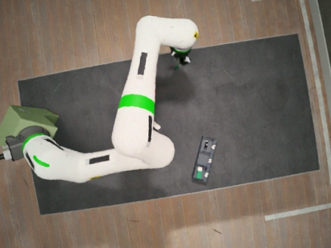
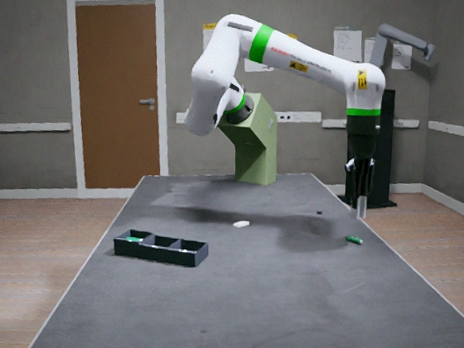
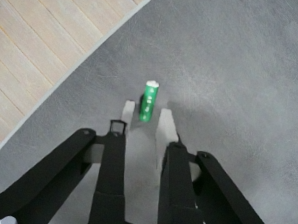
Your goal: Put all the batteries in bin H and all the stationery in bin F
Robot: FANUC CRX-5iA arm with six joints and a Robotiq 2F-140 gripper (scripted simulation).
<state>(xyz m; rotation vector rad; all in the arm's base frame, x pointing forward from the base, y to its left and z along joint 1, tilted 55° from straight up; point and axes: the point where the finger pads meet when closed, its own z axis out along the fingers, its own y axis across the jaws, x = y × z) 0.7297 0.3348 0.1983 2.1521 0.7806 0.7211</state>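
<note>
Now: the green battery 10 cm below my hand. Round my hand: tiny black item: 30 cm behind, 2 cm to the left, 10 cm below; then black battery: 2 cm behind, 50 cm to the right, 9 cm below; then white eraser-like piece: 25 cm behind, 29 cm to the right, 10 cm below.
</note>
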